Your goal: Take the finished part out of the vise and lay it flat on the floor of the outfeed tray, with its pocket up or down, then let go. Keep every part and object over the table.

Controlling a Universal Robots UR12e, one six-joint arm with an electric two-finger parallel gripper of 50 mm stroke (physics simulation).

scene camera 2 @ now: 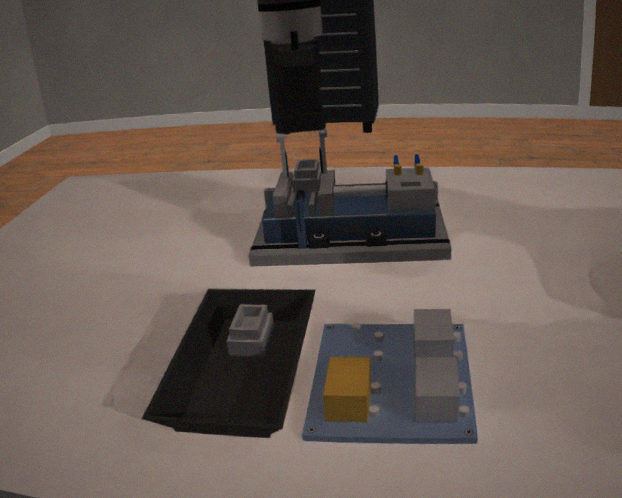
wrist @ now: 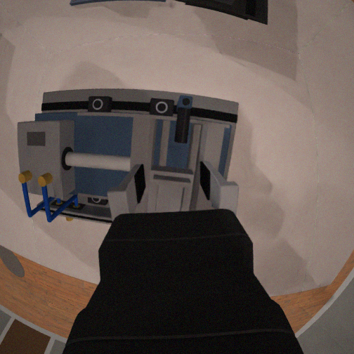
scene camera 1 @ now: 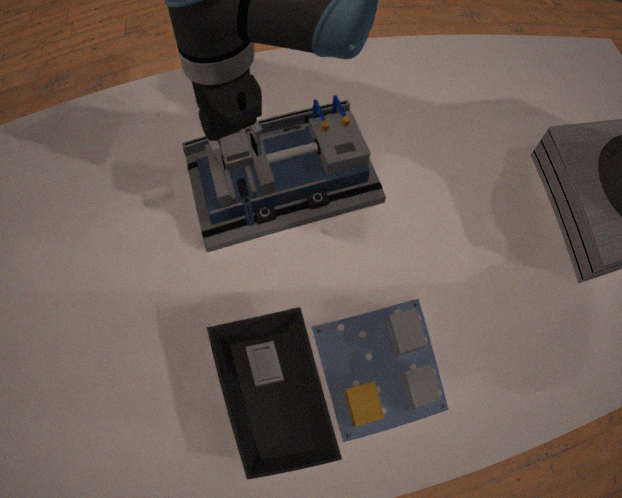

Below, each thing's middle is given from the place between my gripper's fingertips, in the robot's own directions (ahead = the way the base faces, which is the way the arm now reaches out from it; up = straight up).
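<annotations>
The blue plate (scene camera 1: 342,354) is my first reference: my hand is 10 cm past it and 35 cm to the right of it, and 11 cm above it. There is a yellow block (scene camera 2: 346,396) as well, which sits 5 cm behind my hand, 39 cm to the left of it and 9 cm below it.
</annotations>
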